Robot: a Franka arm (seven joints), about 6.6 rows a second.
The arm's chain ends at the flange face. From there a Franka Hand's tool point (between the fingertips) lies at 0.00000 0.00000 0.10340 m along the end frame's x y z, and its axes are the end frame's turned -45 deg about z.
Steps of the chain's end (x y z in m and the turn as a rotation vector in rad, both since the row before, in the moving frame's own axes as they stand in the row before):
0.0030, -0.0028, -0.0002, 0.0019, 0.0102, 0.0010
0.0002, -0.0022, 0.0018, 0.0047, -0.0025, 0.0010
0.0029, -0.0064, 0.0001, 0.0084, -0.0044, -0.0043
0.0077, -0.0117, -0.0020, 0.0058, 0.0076, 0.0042
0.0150, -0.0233, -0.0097, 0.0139, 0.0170, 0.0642
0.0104, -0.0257, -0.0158, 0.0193, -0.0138, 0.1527
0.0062, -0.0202, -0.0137, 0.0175, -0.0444, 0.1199
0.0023, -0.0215, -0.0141, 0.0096, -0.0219, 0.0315
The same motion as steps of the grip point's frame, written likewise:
0.0050, 0.0007, -0.0002, -0.0059, 0.0086, 0.0010
0.0019, -0.0019, 0.0018, 0.0051, 0.0016, 0.0010
0.0069, -0.0034, 0.0001, 0.0091, 0.0028, -0.0043
0.0147, -0.0027, -0.0020, -0.0013, 0.0095, 0.0042
0.0293, -0.0056, -0.0097, -0.0022, 0.0218, 0.0642
0.0261, -0.0132, -0.0158, 0.0234, 0.0039, 0.1527
0.0170, -0.0145, -0.0138, 0.0438, -0.0190, 0.1199
0.0160, -0.0159, -0.0141, 0.0223, -0.0087, 0.0315

